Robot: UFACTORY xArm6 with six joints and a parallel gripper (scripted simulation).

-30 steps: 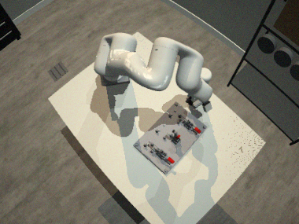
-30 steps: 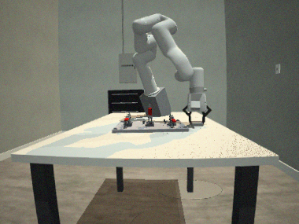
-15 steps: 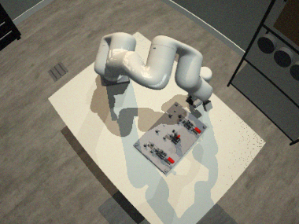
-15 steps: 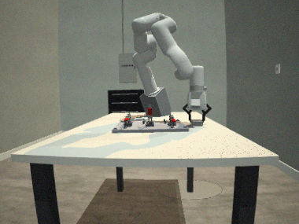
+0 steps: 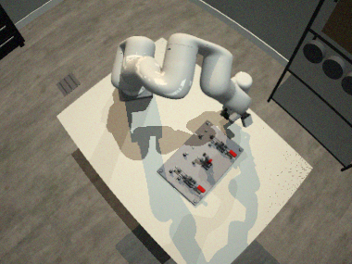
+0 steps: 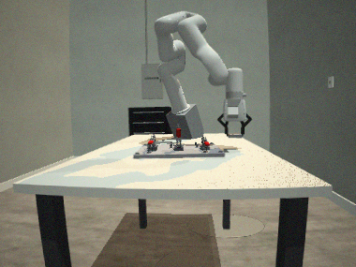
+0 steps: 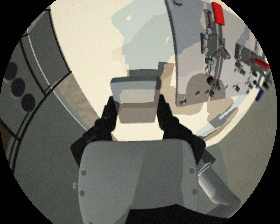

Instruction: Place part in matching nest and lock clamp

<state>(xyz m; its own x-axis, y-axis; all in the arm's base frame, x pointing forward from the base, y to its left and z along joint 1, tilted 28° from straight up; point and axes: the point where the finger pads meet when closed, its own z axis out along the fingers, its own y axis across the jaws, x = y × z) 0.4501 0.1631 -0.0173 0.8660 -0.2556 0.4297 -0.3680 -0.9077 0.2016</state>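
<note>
My gripper is now 1 cm past the grey fixture plate, 26 cm to the left of it and 7 cm above it. The rest, counted from my hand: grey block part 1 cm below.
</note>
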